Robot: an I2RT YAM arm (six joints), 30 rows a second.
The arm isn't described. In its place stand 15 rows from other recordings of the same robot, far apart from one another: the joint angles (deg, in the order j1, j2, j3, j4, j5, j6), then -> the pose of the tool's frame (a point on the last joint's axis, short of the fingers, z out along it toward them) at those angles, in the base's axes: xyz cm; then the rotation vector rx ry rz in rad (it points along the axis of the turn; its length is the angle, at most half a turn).
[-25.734, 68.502, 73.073, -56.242, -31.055, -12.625] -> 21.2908, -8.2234, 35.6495, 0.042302, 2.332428, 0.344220
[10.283, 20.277, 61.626, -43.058, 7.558, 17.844] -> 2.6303, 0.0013, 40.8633, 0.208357, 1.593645, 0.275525
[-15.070, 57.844, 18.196, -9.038, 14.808, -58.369] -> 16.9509, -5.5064, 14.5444, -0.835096, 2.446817, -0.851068
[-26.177, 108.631, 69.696, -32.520, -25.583, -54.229] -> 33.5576, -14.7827, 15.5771, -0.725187, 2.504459, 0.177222
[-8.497, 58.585, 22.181, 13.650, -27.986, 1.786] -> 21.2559, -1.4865, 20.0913, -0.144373, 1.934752, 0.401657
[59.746, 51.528, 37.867, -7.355, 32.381, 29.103] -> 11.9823, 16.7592, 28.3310, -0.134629, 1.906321, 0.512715
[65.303, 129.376, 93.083, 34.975, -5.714, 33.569] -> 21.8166, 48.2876, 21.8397, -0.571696, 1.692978, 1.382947
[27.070, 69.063, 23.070, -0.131, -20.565, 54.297] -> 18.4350, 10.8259, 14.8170, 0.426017, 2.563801, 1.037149
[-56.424, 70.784, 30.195, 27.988, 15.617, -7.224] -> 13.7950, -22.5149, 22.5329, 0.977844, 1.635831, -1.021029
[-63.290, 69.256, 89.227, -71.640, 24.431, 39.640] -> 7.7760, -18.7299, 41.6983, 2.059473, 1.401296, -0.703263
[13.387, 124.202, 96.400, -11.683, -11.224, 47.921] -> 48.2050, 12.1848, 20.1388, 0.597401, 2.291373, 0.768942
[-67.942, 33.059, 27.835, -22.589, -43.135, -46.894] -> 7.3863, -11.7472, 24.8309, -0.098595, 1.957072, -0.562913
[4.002, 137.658, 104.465, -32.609, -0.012, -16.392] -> 49.6713, 3.4759, 10.7432, -0.481771, 2.678028, -0.062661
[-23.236, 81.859, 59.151, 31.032, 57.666, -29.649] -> 28.5710, -15.5403, 34.9081, 0.820384, 1.462683, -1.425970
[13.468, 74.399, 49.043, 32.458, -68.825, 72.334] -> 26.6790, 9.8029, 32.7815, -0.281385, 1.913145, 1.944491
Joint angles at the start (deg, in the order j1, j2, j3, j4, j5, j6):
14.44, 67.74, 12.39, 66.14, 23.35, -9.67
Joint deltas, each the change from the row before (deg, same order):
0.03, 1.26, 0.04, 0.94, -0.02, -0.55
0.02, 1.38, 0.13, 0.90, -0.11, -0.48
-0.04, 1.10, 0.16, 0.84, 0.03, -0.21
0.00, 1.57, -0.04, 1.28, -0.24, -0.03
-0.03, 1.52, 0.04, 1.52, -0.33, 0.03
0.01, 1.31, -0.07, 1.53, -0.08, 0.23
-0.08, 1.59, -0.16, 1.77, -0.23, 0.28
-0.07, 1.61, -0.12, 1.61, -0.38, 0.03
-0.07, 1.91, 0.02, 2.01, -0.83, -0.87
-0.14, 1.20, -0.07, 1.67, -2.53, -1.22
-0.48, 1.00, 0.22, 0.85, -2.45, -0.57
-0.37, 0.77, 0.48, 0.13, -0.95, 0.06
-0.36, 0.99, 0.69, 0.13, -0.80, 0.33
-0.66, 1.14, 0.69, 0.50, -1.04, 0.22
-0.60, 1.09, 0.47, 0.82, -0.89, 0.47
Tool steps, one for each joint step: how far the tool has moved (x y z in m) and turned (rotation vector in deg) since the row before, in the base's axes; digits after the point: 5 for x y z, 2 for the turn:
0.00181, 0.00059, -0.00235, -0.61, 0.36, -0.04
0.00222, 0.00072, -0.00243, -0.57, 0.41, 0.05
0.00189, 0.00031, -0.00148, -0.22, 0.13, -0.10
0.00188, 0.00062, -0.00333, -0.15, 0.31, 0.23
0.00191, 0.00057, -0.00237, -0.01, -0.06, 0.30
0.00118, 0.00039, -0.00219, 0.25, -0.18, 0.13
0.00123, 0.00013, -0.00318, 0.24, -0.07, 0.19
0.00134, 0.00028, -0.00338, -0.06, 0.10, 0.31
0.00196, 0.00071, -0.00313, -0.96, -0.04, 0.61
0.00097, 0.00119, -0.00153, -1.53, -0.37, 2.15
0.00210, 0.00001, -0.00110, -0.97, -0.14, 1.83
0.00275, -0.00032, -0.00057, -0.14, 0.11, 0.57
0.00369, -0.00018, -0.00057, 0.15, 0.12, 0.48
0.00398, -0.00132, -0.00053, 0.05, -0.09, 0.40
0.00302, -0.00143, -0.00075, 0.35, -0.24, 0.36

